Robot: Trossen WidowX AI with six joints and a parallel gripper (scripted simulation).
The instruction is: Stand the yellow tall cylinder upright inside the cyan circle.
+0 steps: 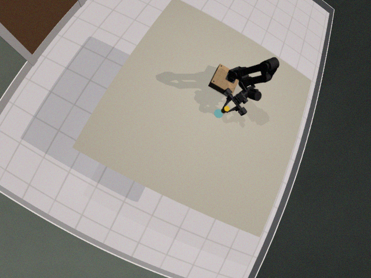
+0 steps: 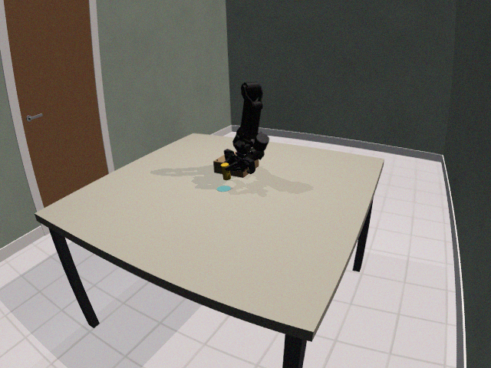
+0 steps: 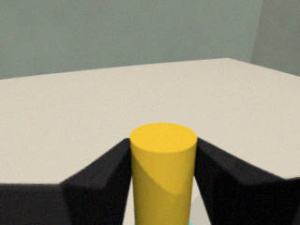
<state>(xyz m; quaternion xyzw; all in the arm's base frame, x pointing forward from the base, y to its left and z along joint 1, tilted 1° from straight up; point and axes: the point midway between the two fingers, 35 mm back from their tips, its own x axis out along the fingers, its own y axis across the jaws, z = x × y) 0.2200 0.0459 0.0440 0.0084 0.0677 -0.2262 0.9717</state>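
Right now the cyan circle is 30 mm ahead of my hand, 20 mm to the right of it and 100 mm below it. The rest, counted from my hand: yellow tall cylinder 20 mm ahead, 10 mm to the right, 20 mm below.
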